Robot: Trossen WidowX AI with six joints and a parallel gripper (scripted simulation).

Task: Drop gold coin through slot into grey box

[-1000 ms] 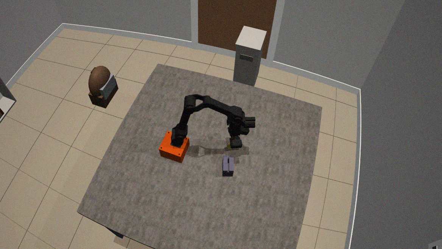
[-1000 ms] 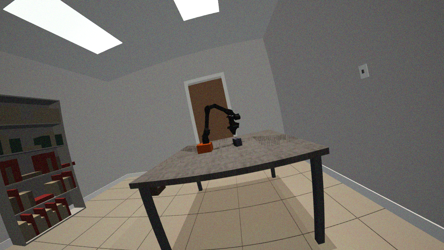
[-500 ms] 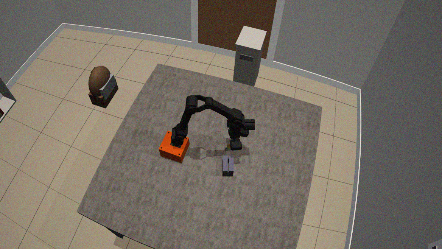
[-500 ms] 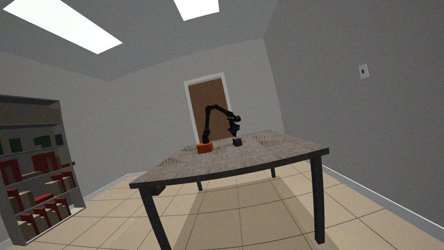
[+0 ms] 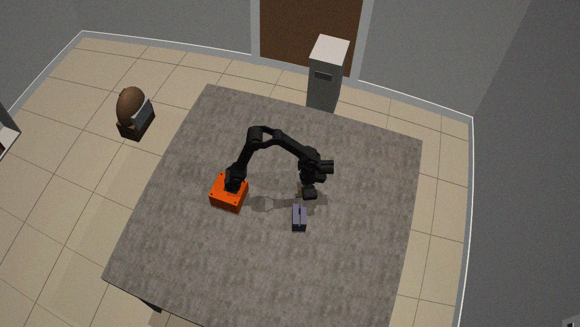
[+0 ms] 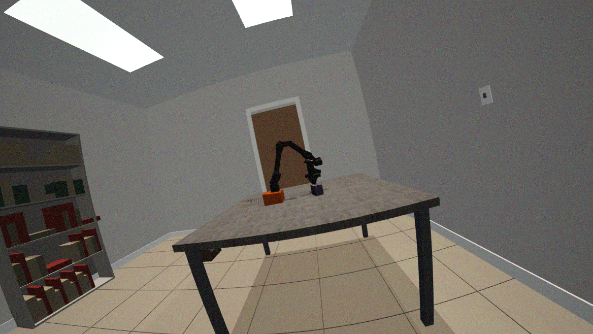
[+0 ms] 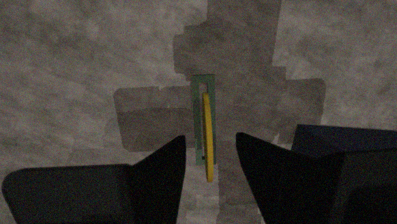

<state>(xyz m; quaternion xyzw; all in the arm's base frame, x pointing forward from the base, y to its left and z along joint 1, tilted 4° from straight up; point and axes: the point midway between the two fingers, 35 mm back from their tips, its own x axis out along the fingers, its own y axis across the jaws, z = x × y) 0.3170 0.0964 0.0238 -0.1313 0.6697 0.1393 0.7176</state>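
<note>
My gripper tip is 2 cm above the gold coin.
</note>
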